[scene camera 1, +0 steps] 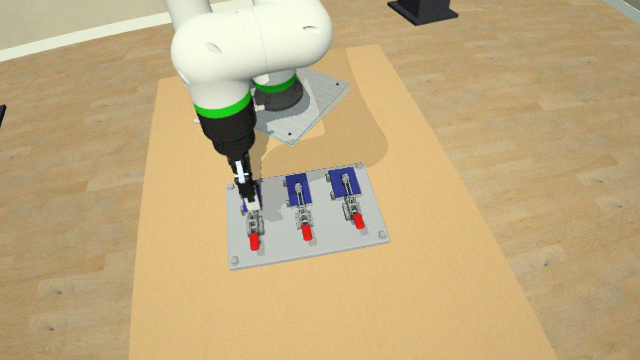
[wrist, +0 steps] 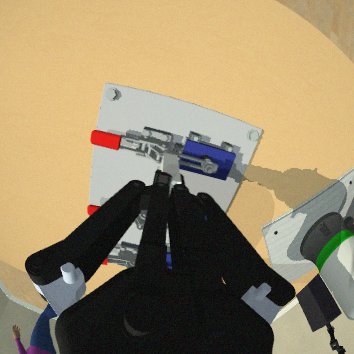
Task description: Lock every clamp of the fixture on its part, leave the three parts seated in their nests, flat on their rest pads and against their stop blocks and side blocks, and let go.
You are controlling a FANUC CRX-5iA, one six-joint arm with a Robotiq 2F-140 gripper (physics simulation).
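Frame: origin at the arm's base, x right, y up, z back, level; centimetres.
Seen in the pictures: gripper, fingertip midpoint: (scene camera 1: pixel 254 207) (wrist: pixel 167 164); arm's base, link origin: (scene camera 1: pixel 278 94) (wrist: pixel 321 235).
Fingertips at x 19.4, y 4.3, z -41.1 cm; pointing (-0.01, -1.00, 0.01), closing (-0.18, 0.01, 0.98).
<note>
Offsets run from my fingertips to a thing's top centre. "pt": to the spot under its first point. Level surfaces: height alone.
The grey fixture plate @(pt dx -2.0, dy -5.4, dz -7.7 cm) (scene camera 1: pixel 277 245) (wrist: pixel 155 110) bears three blue parts and three red-handled clamps. The left clamp's red handle @(dx +2.4, dy -0.7, dz -7.3 cm) (scene camera 1: pixel 254 241) (wrist: pixel 105 139) lies down, pointing away from its blue part @(pt dx +0.8, dy -2.8, dz +3.5 cm) (wrist: pixel 194 151), and its arm reaches over that part with the spindle tip on top. The middle clamp's handle @(dx -8.3, dy -1.0, dz -9.5 cm) (scene camera 1: pixel 307 232) and the right clamp's handle @(dx -19.1, dy -0.2, dz -11.8 cm) (scene camera 1: pixel 358 221) lie down the same way, their arms over the middle part @(dx -11.4, dy -3.8, dz +3.9 cm) (scene camera 1: pixel 292 182) and right part @(dx -22.0, dy -3.3, dz +0.9 cm) (scene camera 1: pixel 354 187). My gripper (scene camera 1: pixel 253 204) (wrist: pixel 167 164) is shut and empty, right at the left clamp, partly hiding its part and arm in the scene view.
The robot's grey base plate (scene camera 1: pixel 320 110) (wrist: pixel 275 250) stands on the wooden table @(dy -6.9 cm) (scene camera 1: pixel 425 280) (wrist: pixel 50 75) behind the fixture. Bolt heads @(dx +7.8, dy -4.7, dz -7.8 cm) (scene camera 1: pixel 234 260) (wrist: pixel 113 94) stand at the fixture's corners. The gripper's linkage covers much of the other two stations in the wrist view.
</note>
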